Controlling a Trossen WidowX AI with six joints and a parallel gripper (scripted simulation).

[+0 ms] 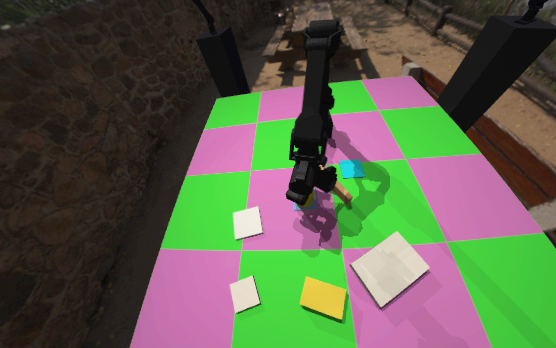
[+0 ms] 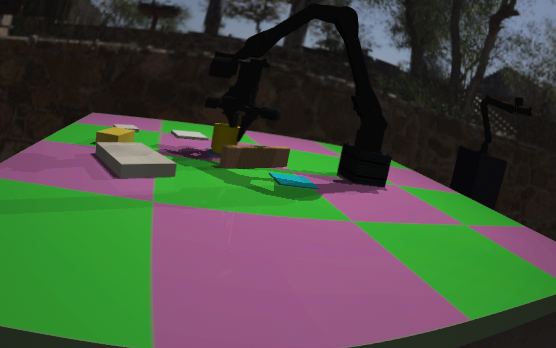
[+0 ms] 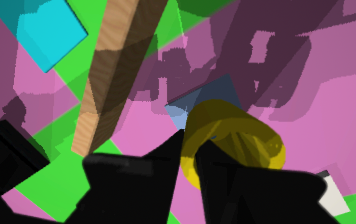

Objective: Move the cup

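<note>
The light blue pad lies 20 mm ahead of my gripper tip, 10 mm to the right of it and 50 mm below it. The rest, counted from my gripper tip: yellow cup 20 mm ahead, 10 mm to the right; then teal pad 130 mm behind, 160 mm to the left, 50 mm below; then wooden bar 50 mm behind, 80 mm to the left, 20 mm below.
</note>
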